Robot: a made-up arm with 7 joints. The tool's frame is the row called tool. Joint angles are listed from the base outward.
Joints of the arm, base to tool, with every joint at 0 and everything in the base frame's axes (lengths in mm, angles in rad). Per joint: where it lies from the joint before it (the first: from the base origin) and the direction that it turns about. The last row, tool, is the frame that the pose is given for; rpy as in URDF.
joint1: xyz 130 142 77 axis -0.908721 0.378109 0.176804
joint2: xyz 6 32 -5 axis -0.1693 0.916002 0.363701
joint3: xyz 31 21 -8 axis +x
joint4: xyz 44 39 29 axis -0.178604 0.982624 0.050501
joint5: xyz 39 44 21 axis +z
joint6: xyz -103 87 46 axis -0.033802 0.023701 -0.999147
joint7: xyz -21 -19 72 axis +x
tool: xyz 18 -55 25 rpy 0.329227 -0.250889 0.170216
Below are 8 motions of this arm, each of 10 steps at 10 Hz.
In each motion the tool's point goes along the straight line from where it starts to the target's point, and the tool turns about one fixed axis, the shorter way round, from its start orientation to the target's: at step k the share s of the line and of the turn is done. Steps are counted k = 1, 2, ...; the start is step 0. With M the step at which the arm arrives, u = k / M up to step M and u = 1 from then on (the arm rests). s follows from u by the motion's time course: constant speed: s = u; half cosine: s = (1 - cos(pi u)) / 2; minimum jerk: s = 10 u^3 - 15 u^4 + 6 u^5.
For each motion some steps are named. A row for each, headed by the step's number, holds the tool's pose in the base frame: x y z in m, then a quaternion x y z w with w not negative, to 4 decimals.
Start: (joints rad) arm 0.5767 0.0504 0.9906 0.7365 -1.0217 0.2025 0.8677
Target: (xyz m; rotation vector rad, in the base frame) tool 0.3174 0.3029 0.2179 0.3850 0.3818 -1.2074
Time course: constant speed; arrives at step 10
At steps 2, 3, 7, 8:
2: 0.3003 0.3227 0.1878 0.2549 0.0731 -0.5558 0.7879
3: 0.3024 0.3202 0.1916 0.2456 0.0863 -0.5569 0.7887
7: 0.3110 0.3103 0.2066 0.2077 0.1385 -0.5599 0.7901
8: 0.3131 0.3078 0.2104 0.1981 0.1514 -0.5603 0.7899

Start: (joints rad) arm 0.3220 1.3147 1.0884 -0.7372 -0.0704 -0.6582 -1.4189
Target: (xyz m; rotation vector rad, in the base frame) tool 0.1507 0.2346 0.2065 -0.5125 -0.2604 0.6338
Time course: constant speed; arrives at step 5
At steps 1, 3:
1: 0.2757 0.2409 0.1930 -0.2379 0.1145 0.2558 0.9300
3: 0.2132 0.2378 0.1998 -0.2451 -0.0059 0.2837 0.9270

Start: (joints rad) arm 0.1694 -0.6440 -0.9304 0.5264 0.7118 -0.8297 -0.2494
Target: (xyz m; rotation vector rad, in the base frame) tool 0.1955 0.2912 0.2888 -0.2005 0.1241 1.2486
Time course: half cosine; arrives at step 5
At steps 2, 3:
2: 0.2436 0.3506 0.2093 -0.1311 0.2057 0.5220 0.8174
3: 0.2209 0.3225 0.2468 -0.1138 0.1364 0.5527 0.8142

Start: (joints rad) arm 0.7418 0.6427 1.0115 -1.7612 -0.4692 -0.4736 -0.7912
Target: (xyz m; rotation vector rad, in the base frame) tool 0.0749 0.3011 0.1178 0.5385 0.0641 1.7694
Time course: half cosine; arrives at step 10
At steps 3, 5, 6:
3: 0.0797 0.3257 0.1409 -0.1235 -0.3723 0.0245 0.9195
5: 0.0779 0.3166 0.1323 0.0136 -0.2492 0.3465 0.9043
6: 0.0770 0.3118 0.1278 0.0861 -0.1694 0.4992 0.8454

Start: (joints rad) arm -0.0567 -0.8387 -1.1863 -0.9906 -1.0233 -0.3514 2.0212
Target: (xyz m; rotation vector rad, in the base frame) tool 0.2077 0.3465 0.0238 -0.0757 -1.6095 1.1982
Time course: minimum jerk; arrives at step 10
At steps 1, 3, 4, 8, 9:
1: 0.2967 0.3726 0.0671 0.4037 -0.6399 0.5765 0.3085
3: 0.2828 0.3685 0.0603 0.3398 -0.6568 0.5745 0.3509
4: 0.2690 0.3645 0.0536 0.2740 -0.6696 0.5690 0.3911
8: 0.2129 0.3480 0.0263 -0.0055 -0.6788 0.5115 0.5269
9: 0.2085 0.3467 0.0242 -0.0279 -0.6766 0.5046 0.5355

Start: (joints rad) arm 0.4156 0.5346 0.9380 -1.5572 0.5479 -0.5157 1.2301
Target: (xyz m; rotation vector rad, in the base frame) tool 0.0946 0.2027 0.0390 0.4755 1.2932 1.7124
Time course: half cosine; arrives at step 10
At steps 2, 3, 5, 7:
2: 0.1159 0.2422 0.0788 0.5997 -0.2217 0.5268 0.5601
3: 0.1133 0.2373 0.0740 0.5709 -0.1275 0.5751 0.5718
5: 0.1064 0.2245 0.0610 0.4620 0.1271 0.6684 0.5689
7: 0.0995 0.2117 0.0481 0.3136 0.3709 0.7045 0.5174

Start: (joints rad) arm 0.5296 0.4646 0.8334 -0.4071 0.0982 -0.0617 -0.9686
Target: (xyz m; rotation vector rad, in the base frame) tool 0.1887 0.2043 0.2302 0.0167 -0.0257 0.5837
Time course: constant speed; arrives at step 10
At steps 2, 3, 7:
2: 0.1992 0.2395 0.2472 -0.1116 0.0363 0.1765 0.9773
3: 0.1979 0.2351 0.2451 -0.0967 0.0302 0.1908 0.9764
7: 0.1926 0.2175 0.2366 -0.0369 0.0057 0.2468 0.9683

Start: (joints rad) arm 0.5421 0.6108 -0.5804 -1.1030 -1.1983 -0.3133 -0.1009
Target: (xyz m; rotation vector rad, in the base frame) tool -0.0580 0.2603 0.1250 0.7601 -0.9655 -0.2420
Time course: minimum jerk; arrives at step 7
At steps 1, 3, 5, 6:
1: 0.0245 0.3745 0.0373 -0.1038 -0.2882 0.1194 0.9444
3: -0.0046 0.3342 0.0682 0.0622 -0.3595 0.0378 0.9303
5: -0.0458 0.2772 0.1120 0.2913 -0.4356 -0.0793 0.8480
6: -0.0560 0.2630 0.1229 0.3455 -0.4494 -0.1078 0.8167

